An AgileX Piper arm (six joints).
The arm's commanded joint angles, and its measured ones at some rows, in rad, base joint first. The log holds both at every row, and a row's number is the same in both.
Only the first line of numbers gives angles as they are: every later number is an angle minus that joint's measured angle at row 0.
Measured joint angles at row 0:
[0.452 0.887 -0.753 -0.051 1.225 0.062]
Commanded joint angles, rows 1 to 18:
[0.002 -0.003 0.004 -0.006 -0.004 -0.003]
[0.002 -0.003 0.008 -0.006 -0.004 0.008]
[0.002 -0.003 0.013 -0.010 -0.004 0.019]
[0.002 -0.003 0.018 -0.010 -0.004 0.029]
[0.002 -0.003 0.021 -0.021 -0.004 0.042]
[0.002 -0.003 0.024 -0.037 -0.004 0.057]
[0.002 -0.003 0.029 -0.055 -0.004 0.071]
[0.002 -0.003 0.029 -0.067 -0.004 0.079]
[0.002 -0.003 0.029 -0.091 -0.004 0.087]
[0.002 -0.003 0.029 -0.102 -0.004 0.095]
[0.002 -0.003 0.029 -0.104 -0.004 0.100]
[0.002 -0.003 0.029 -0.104 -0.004 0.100]
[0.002 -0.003 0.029 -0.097 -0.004 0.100]
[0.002 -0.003 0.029 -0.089 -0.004 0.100]
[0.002 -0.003 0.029 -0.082 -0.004 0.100]
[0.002 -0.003 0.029 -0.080 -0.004 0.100]
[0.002 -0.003 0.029 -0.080 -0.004 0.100]
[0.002 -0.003 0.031 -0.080 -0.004 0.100]
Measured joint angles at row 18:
[0.000 0.000 0.030 -0.085 0.002 0.095]
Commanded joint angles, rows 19 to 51:
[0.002 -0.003 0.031 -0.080 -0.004 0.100]
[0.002 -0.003 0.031 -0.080 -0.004 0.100]
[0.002 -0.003 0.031 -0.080 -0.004 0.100]
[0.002 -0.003 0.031 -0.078 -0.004 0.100]
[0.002 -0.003 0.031 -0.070 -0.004 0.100]
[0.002 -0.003 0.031 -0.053 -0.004 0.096]
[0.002 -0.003 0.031 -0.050 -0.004 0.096]
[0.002 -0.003 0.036 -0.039 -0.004 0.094]
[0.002 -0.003 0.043 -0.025 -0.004 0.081]
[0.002 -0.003 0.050 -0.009 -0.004 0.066]
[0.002 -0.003 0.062 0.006 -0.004 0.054]
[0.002 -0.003 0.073 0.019 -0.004 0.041]
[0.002 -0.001 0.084 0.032 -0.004 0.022]
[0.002 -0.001 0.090 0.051 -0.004 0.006]
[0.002 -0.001 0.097 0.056 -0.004 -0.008]
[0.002 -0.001 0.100 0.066 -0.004 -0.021]
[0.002 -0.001 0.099 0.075 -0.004 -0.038]
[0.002 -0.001 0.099 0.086 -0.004 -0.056]
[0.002 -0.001 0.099 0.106 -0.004 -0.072]
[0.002 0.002 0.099 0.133 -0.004 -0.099]
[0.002 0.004 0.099 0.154 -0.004 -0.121]
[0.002 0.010 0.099 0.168 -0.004 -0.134]
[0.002 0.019 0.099 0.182 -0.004 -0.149]
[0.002 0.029 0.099 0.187 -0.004 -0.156]
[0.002 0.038 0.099 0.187 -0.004 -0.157]
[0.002 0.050 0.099 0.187 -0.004 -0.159]
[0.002 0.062 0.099 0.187 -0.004 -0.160]
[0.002 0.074 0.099 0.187 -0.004 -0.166]
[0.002 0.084 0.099 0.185 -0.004 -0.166]
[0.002 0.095 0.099 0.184 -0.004 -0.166]
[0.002 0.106 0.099 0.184 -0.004 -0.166]
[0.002 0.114 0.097 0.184 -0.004 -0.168]
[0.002 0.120 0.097 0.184 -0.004 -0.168]
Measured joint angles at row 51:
[0.000 0.091 0.096 0.181 0.000 -0.154]
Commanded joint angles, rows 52 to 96:
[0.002 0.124 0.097 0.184 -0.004 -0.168]
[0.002 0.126 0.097 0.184 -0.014 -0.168]
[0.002 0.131 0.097 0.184 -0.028 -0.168]
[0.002 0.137 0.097 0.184 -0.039 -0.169]
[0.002 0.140 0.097 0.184 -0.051 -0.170]
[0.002 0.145 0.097 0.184 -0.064 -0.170]
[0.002 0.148 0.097 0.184 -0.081 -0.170]
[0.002 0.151 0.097 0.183 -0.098 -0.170]
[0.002 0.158 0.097 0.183 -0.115 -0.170]
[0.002 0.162 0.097 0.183 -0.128 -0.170]
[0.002 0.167 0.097 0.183 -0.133 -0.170]
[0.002 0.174 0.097 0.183 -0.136 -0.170]
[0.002 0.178 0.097 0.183 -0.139 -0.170]
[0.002 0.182 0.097 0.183 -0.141 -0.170]
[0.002 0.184 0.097 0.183 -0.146 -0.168]
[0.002 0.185 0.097 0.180 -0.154 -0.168]
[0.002 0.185 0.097 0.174 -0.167 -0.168]
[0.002 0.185 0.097 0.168 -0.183 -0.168]
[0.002 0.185 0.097 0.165 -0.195 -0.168]
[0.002 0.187 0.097 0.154 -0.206 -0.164]
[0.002 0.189 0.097 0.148 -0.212 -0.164]
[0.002 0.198 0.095 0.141 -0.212 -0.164]
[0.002 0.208 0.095 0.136 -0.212 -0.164]
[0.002 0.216 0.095 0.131 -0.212 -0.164]
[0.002 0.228 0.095 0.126 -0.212 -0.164]
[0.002 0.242 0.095 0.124 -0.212 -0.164]
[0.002 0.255 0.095 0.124 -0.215 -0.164]
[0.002 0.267 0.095 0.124 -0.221 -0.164]
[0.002 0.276 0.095 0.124 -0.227 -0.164]
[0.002 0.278 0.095 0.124 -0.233 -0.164]
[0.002 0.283 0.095 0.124 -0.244 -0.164]
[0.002 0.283 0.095 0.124 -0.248 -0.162]
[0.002 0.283 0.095 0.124 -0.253 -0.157]
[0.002 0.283 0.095 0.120 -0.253 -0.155]
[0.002 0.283 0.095 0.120 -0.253 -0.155]
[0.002 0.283 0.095 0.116 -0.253 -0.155]
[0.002 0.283 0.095 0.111 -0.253 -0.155]
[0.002 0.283 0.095 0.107 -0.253 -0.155]
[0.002 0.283 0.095 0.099 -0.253 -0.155]
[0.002 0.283 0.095 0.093 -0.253 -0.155]
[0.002 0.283 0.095 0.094 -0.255 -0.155]
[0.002 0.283 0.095 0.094 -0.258 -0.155]
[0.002 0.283 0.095 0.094 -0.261 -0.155]
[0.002 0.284 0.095 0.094 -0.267 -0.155]
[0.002 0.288 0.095 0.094 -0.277 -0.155]
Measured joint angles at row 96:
[0.000 0.284 0.096 0.105 -0.246 -0.156]
